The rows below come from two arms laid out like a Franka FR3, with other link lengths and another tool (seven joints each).
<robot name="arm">
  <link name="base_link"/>
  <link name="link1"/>
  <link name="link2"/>
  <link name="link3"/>
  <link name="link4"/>
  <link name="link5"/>
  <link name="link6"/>
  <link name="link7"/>
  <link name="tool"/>
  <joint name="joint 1" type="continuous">
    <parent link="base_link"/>
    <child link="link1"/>
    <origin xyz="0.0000 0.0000 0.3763" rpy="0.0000 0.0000 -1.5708"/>
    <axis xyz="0 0 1"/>
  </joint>
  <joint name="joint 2" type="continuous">
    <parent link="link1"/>
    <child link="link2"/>
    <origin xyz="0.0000 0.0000 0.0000" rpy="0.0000 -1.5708 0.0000"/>
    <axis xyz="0 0 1"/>
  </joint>
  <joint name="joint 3" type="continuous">
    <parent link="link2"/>
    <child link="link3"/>
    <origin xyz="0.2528 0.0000 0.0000" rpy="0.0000 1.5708 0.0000"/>
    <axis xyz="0 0 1"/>
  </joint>
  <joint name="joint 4" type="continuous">
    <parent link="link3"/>
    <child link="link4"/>
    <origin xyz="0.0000 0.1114 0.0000" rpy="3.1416 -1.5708 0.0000"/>
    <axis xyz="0 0 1"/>
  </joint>
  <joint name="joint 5" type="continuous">
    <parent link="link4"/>
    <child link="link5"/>
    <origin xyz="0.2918 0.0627 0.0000" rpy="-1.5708 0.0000 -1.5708"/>
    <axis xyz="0 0 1"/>
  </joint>
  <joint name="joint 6" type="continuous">
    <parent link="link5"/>
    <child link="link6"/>
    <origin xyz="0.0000 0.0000 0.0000" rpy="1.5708 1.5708 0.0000"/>
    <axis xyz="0 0 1"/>
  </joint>
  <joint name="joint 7" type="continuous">
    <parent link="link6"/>
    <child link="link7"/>
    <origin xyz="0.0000 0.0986 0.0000" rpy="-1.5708 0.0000 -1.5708"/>
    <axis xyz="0 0 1"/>
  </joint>
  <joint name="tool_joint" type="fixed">
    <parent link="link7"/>
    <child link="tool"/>
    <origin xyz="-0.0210 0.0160 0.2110" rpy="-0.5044 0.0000 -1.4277"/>
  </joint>
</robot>
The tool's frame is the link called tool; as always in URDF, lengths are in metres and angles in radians. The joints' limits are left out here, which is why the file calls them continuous.
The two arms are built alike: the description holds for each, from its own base.
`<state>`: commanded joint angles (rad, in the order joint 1, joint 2, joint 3, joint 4, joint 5, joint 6, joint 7); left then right.
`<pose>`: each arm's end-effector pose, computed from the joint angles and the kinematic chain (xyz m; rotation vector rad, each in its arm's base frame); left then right.
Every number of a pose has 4 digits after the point. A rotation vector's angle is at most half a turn.
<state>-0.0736 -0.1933 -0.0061 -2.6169 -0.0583 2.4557 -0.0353 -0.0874 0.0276 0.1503 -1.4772 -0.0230 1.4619 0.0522</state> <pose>0.4248 -0.0194 0.2596 1.8058 -2.1024 -0.4704 0.5150 0.0417 0.4917 1.7784 -2.0492 -0.5442</pose>
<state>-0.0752 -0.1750 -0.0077 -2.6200 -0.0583 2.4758 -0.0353 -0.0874 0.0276 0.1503 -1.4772 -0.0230 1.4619 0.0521</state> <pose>0.4255 -0.0205 0.2532 1.8033 -2.1041 -0.4733 0.5150 0.0417 0.4917 1.7785 -2.0491 -0.5442</pose>
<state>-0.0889 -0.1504 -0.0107 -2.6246 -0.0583 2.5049 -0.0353 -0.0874 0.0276 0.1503 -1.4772 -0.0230 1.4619 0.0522</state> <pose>0.4262 -0.0273 0.2448 1.7890 -2.1199 -0.4791 0.5150 0.0417 0.4917 1.7784 -2.0492 -0.5442</pose>
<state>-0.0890 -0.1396 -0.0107 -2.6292 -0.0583 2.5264 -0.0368 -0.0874 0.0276 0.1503 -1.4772 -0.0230 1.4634 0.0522</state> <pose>0.4274 -0.0271 0.2412 1.7949 -2.1218 -0.4740 0.5153 0.0417 0.4919 1.7794 -2.0502 -0.5431</pose>
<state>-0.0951 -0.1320 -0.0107 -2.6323 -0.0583 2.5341 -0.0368 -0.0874 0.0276 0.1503 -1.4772 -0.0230 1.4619 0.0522</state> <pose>0.4265 -0.0296 0.2378 1.7877 -2.1257 -0.4785 0.5150 0.0417 0.4917 1.7784 -2.0492 -0.5442</pose>
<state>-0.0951 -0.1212 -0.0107 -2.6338 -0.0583 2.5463 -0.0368 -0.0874 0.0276 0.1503 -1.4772 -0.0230 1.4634 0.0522</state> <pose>0.4269 -0.0295 0.2342 1.7883 -2.1253 -0.4790 0.5153 0.0417 0.4919 1.7794 -2.0502 -0.5431</pose>
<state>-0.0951 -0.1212 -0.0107 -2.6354 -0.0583 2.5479 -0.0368 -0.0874 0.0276 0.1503 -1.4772 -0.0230 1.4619 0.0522</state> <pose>0.4266 -0.0294 0.2339 1.7884 -2.1253 -0.4790 0.5150 0.0417 0.4917 1.7784 -2.0492 -0.5442</pose>
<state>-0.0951 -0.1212 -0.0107 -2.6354 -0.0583 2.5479 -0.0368 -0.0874 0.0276 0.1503 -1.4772 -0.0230 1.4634 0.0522</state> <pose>0.4266 -0.0294 0.2339 1.7884 -2.1253 -0.4790 0.5153 0.0417 0.4919 1.7794 -2.0502 -0.5431</pose>
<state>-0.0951 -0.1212 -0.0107 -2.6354 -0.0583 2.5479 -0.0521 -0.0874 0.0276 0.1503 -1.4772 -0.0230 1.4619 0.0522</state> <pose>0.4264 -0.0291 0.2339 1.8027 -2.1097 -0.4751 0.5150 0.0417 0.4917 1.7784 -2.0492 -0.5442</pose>
